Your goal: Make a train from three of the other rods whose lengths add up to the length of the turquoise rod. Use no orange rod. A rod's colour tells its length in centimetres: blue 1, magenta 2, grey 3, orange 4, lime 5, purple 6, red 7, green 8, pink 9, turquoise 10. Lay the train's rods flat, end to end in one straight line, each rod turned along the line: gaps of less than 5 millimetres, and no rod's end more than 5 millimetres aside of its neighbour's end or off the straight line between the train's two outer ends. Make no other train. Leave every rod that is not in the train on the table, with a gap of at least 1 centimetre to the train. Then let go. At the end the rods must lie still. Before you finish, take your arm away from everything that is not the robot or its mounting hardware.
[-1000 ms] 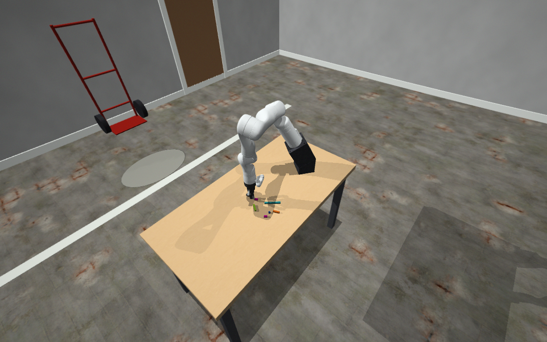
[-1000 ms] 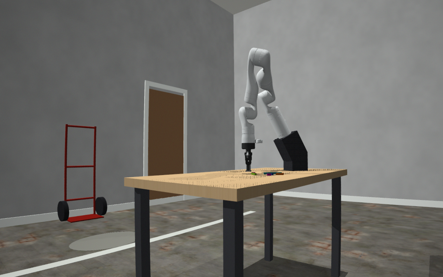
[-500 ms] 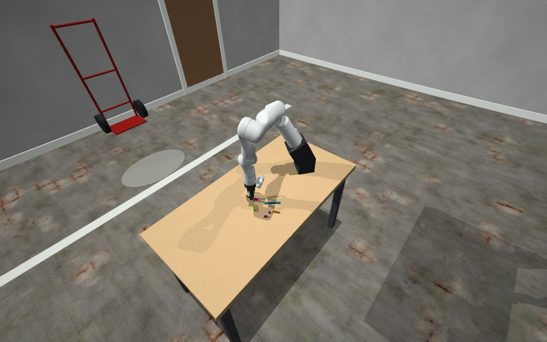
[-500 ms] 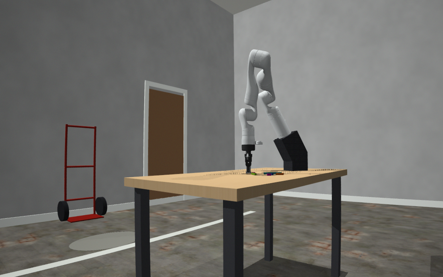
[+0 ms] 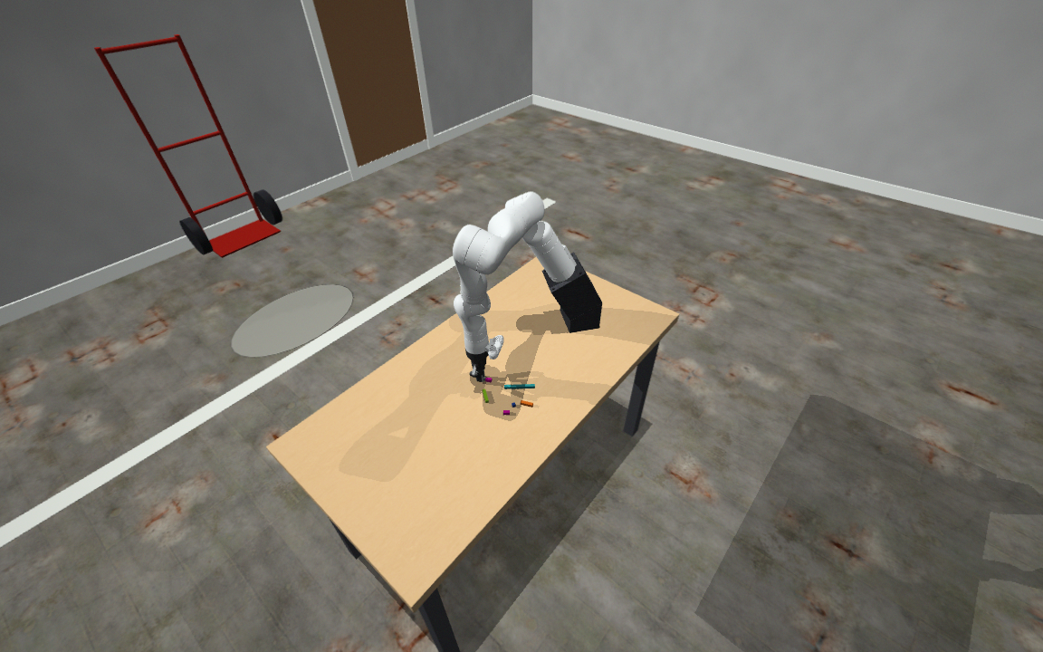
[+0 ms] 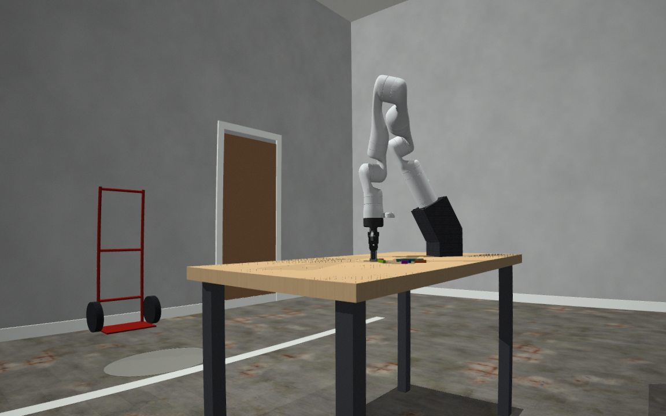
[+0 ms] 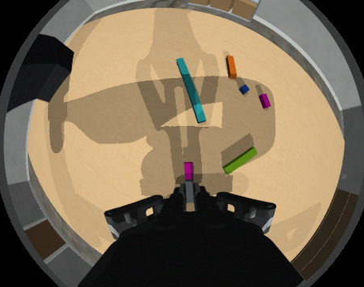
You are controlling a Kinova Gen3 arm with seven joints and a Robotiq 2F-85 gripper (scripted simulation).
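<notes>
Right now my hand is 1 cm above the grey rod. From my hand the other things lie so: turquoise rod: 6 cm behind, 12 cm to the left, 2 cm below; lime rod: 4 cm ahead, 7 cm to the left, 2 cm below; blue rod: 16 cm to the left, 2 cm below.
</notes>
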